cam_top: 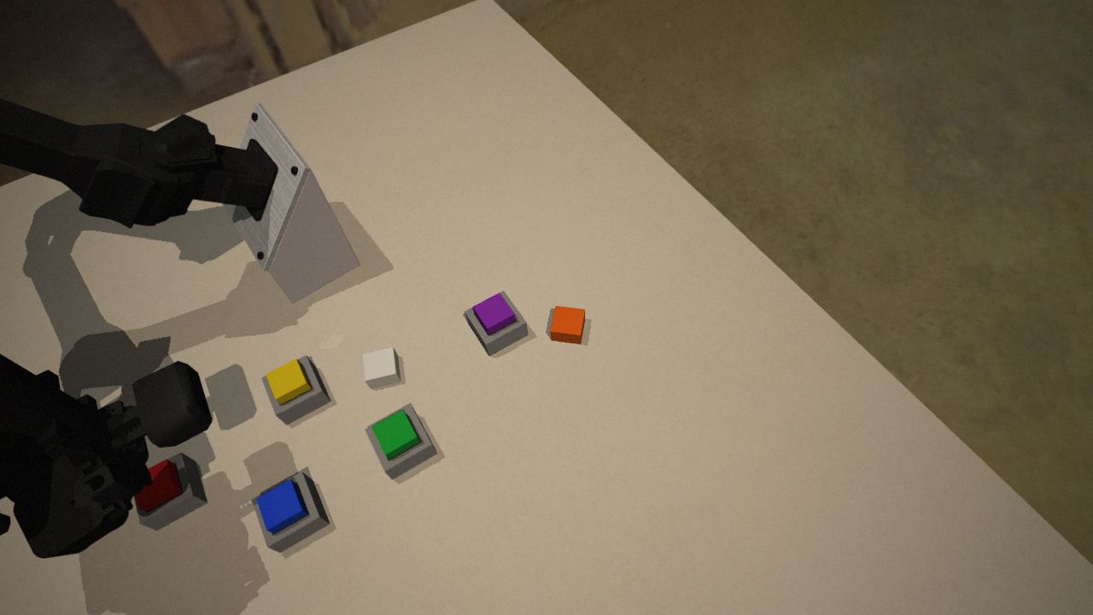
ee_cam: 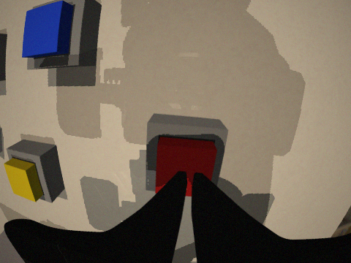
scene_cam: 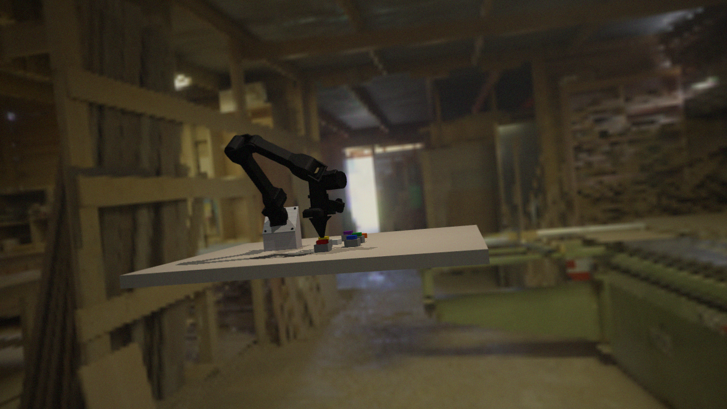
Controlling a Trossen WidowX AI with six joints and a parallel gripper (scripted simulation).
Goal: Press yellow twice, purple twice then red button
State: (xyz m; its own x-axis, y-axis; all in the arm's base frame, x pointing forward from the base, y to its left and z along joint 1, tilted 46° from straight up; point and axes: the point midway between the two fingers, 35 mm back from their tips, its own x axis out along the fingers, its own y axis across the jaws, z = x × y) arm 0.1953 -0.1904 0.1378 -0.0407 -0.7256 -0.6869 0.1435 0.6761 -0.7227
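Right now my gripper tip is 9 cm short of the blue button, 8 cm to the right of it and 1 cm above it. The rest, counted from my gripper tip: green button: 20 cm to the left, 10 cm ahead, 1 cm below; yellow button: 14 cm to the left, 2 cm behind, 1 cm below; red button: 1 cm below.
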